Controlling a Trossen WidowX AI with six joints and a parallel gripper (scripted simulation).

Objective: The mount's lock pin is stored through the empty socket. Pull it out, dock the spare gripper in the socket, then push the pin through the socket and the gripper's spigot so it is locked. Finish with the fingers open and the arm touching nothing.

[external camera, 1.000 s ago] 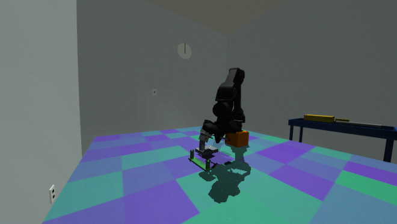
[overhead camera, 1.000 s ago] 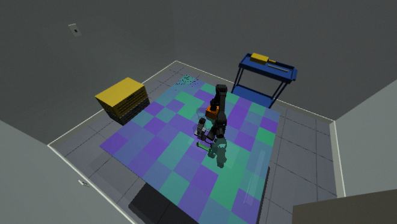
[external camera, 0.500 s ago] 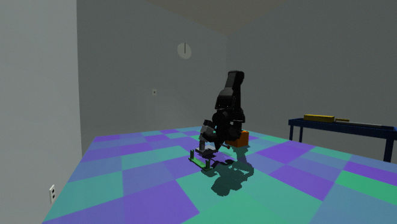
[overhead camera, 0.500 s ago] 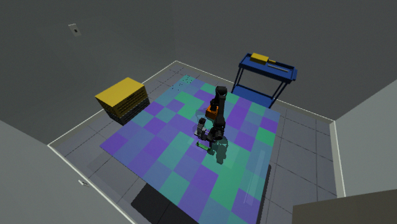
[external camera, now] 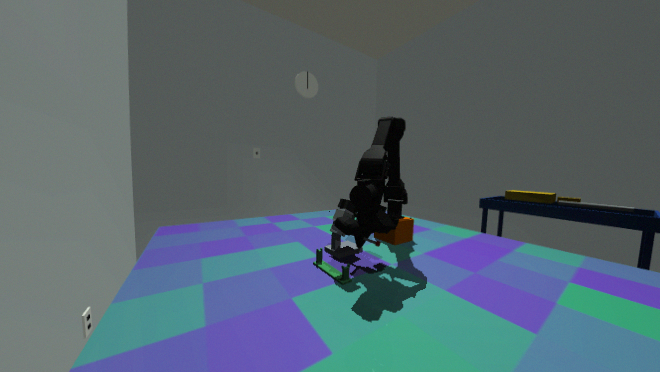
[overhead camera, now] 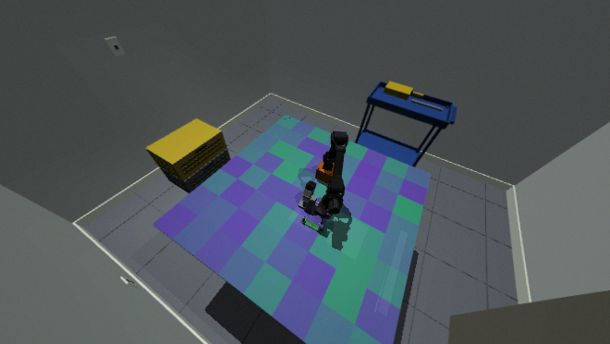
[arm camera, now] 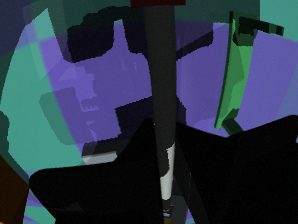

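Now: gripper tip 90 mm to the left of the grey mount and 30 mm past it. Round my gripper tip: green cradle 100 mm ahead, 20 mm to the right, 20 mm below; then spare gripper 90 mm to the right, 70 mm above, 40 mm behind.
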